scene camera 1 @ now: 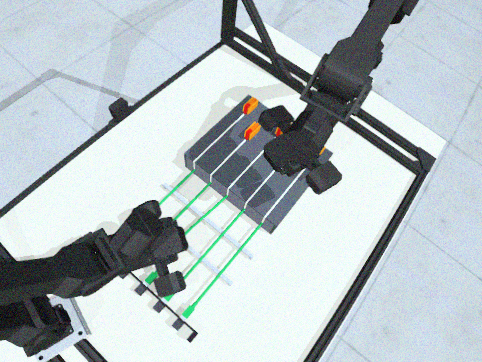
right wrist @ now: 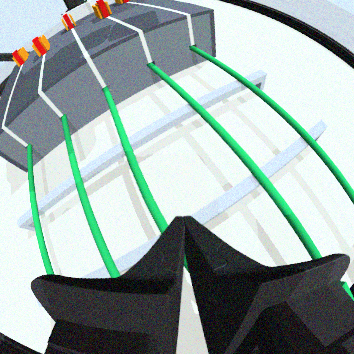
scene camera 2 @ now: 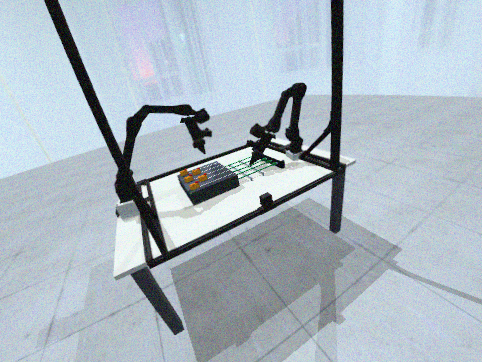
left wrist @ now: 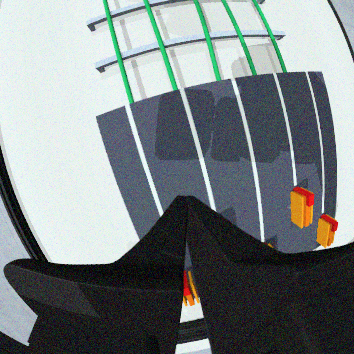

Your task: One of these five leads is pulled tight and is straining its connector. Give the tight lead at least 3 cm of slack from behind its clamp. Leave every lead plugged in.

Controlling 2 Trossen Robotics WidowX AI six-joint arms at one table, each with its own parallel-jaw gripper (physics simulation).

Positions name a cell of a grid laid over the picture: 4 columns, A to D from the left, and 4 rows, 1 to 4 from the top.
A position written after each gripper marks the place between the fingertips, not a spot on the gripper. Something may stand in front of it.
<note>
The left gripper (scene camera 1: C2) is shut and holds nothing. Further things: the right gripper (scene camera 1: B3) and a lead (right wrist: B3).
The left gripper shows as well in the left wrist view (left wrist: C3). The right gripper also shows in the right wrist view (right wrist: C3).
</note>
